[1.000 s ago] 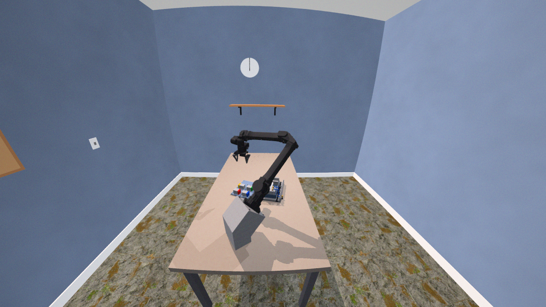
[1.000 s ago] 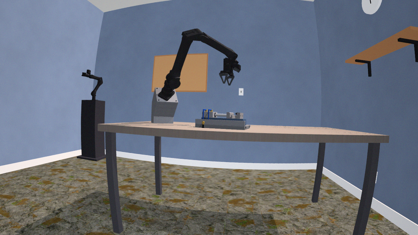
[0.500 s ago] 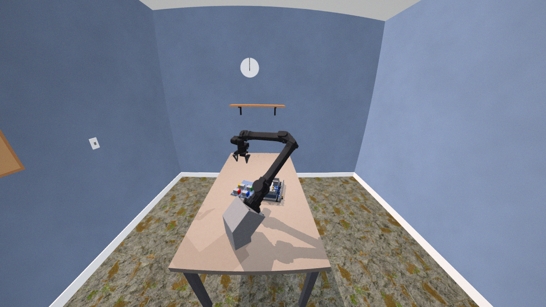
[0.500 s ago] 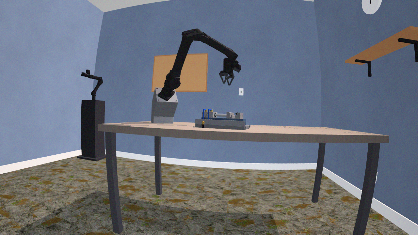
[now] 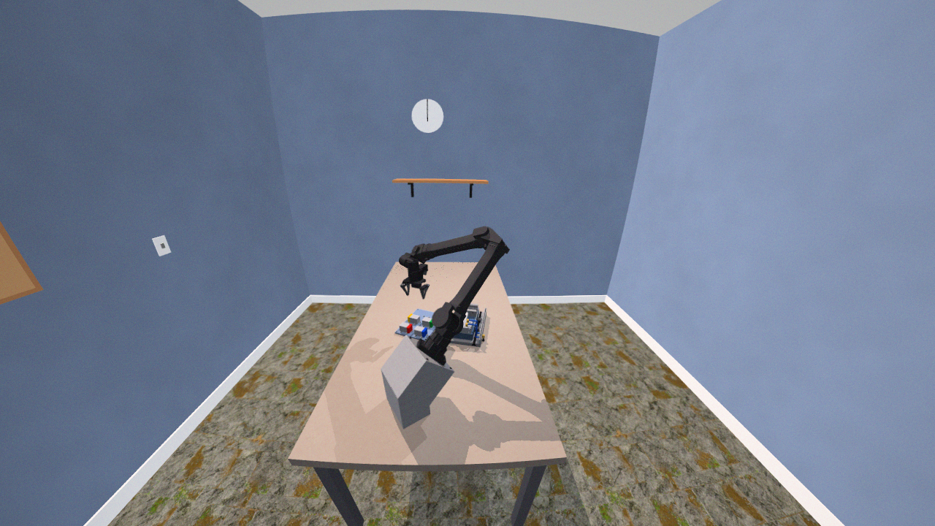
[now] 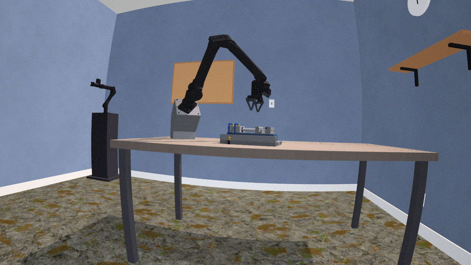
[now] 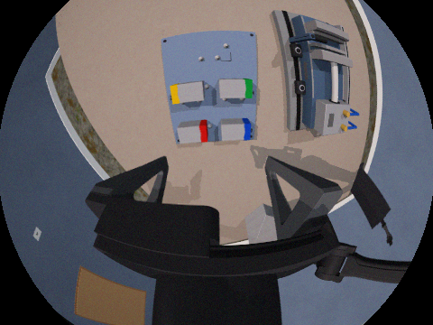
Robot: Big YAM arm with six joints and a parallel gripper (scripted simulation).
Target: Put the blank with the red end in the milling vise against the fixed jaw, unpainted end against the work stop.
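The yellow-ended blank lies 6 cm ahead of my hand, 2 cm to the left of it and 19 cm below it. Round my hand: green-ended blank (2 cm ahead, 6 cm to the right, 19 cm below); then blue-ended blank (6 cm behind, 2 cm to the right, 19 cm below); then blue plate (4 cm ahead, 2 cm to the right, 21 cm below).
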